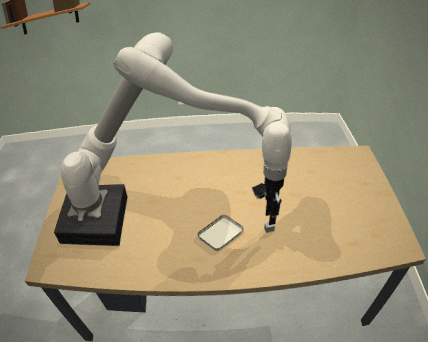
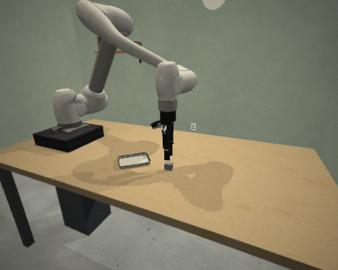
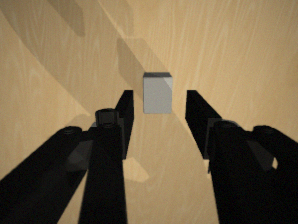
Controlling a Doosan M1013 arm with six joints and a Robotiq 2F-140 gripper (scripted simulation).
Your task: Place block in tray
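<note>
The grey block lies 80 mm below my hand. From my hand the other things lie so: white tray (210 mm behind, 20 mm to the right, 80 mm below).
</note>
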